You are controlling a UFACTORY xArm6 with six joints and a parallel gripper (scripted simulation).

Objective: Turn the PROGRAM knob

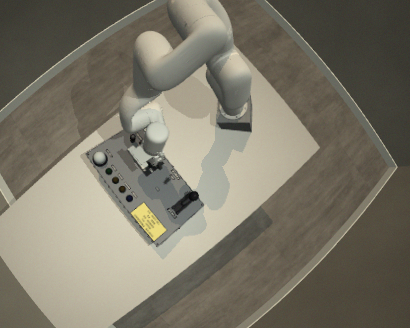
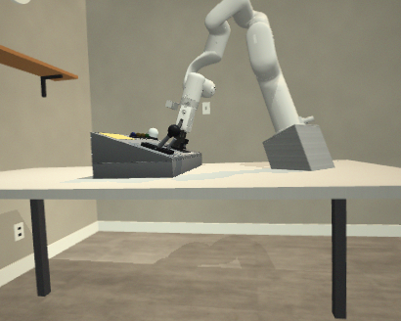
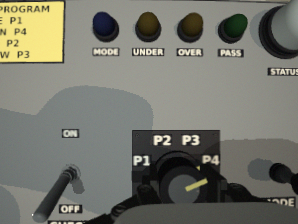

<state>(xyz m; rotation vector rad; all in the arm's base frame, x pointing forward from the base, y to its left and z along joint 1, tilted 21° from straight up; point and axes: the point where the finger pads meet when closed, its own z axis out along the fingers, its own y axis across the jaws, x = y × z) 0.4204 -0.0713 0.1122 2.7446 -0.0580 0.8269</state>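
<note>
Right now my hand is 6 cm to the right of the grey sloped console, 4 cm short of it and 3 cm above it. The rest, counted from my hand: check toggle 12 cm to the left, 1 cm below, 1 cm ahead; black lever 24 cm to the left, 1 cm ahead, 1 cm above; mode knob 12 cm to the right, 1 cm behind.
</note>
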